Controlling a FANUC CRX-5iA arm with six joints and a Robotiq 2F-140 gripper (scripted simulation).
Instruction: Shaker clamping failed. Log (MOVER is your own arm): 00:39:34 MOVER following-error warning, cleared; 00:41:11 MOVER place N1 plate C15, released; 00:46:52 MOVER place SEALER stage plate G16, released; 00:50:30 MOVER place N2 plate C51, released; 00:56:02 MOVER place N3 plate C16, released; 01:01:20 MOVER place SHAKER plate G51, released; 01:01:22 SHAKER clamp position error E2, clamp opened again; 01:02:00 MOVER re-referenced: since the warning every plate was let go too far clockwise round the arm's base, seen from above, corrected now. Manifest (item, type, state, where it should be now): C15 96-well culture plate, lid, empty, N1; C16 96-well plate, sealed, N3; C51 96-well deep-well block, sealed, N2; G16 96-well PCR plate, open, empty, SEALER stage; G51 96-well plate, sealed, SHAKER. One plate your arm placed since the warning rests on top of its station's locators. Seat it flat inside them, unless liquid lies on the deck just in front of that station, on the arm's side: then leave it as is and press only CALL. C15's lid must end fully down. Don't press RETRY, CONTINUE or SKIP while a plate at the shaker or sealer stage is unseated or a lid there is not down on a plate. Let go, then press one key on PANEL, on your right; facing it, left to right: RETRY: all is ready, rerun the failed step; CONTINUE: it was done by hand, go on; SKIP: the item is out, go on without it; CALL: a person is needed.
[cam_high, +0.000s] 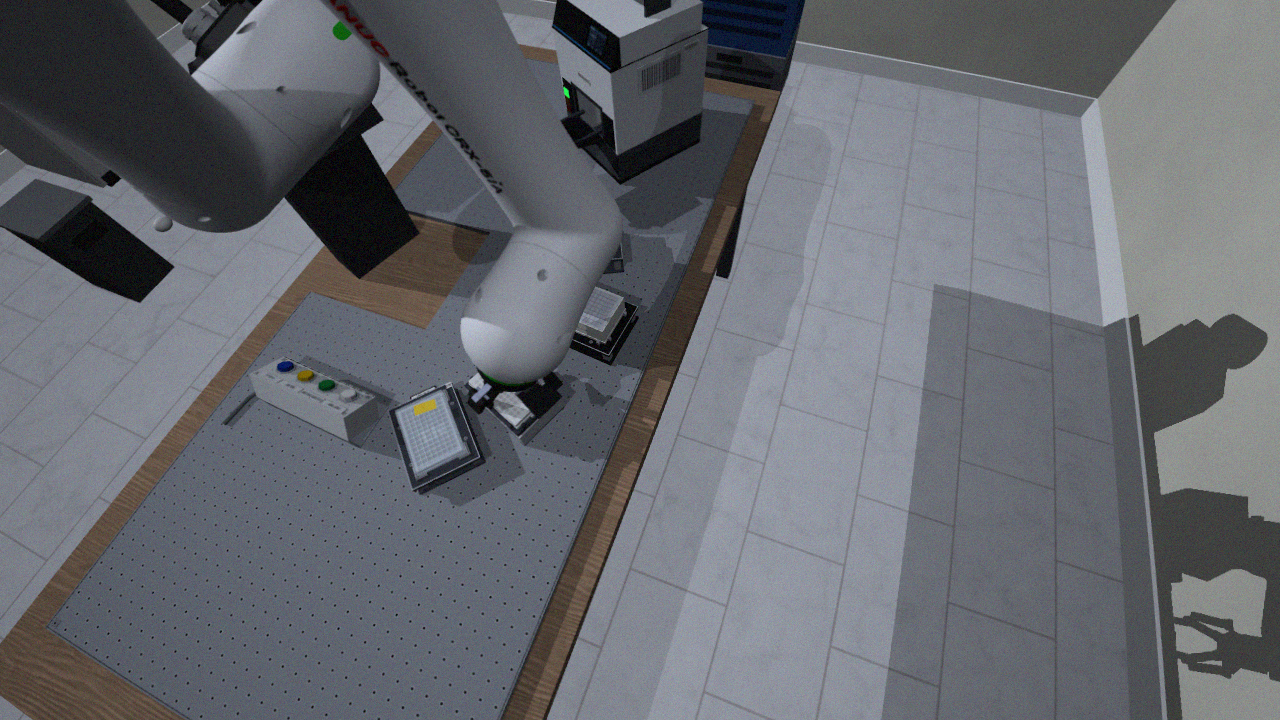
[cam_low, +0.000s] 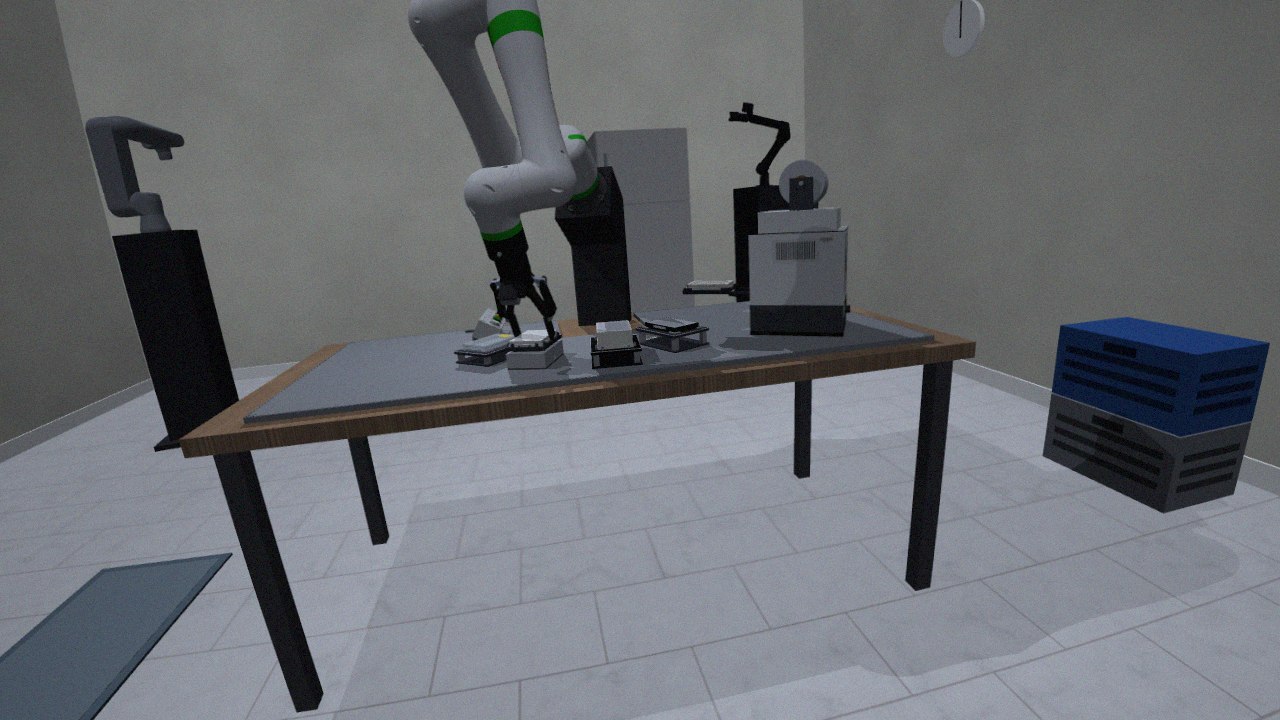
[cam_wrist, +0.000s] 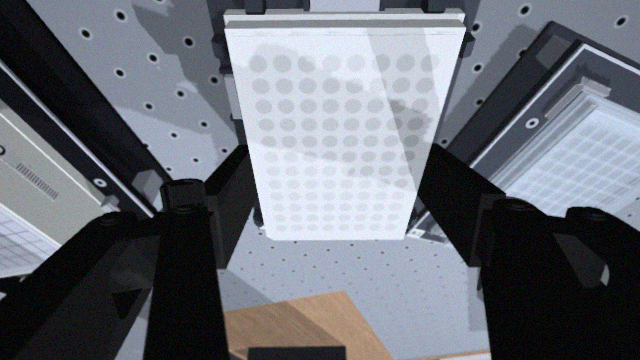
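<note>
Now: the shaker 2 cm ahead of my hand and 5 cm below it.
</note>
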